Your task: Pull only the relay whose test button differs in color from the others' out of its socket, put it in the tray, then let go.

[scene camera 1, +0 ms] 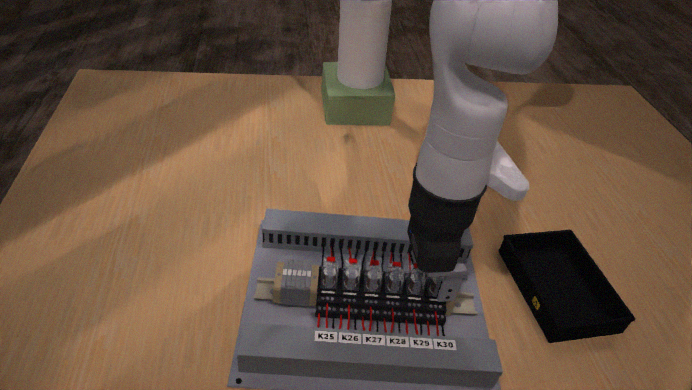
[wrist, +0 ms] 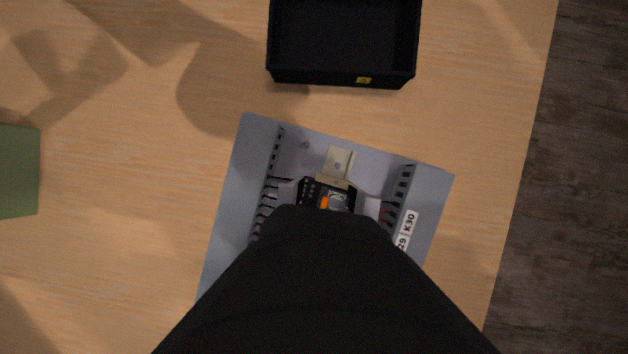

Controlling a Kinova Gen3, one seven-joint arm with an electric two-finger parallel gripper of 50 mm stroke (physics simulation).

Scene:
my gripper: scene camera 1; wrist
same spot on my gripper: (scene camera 1: 449, 286) = (wrist: 355, 201)

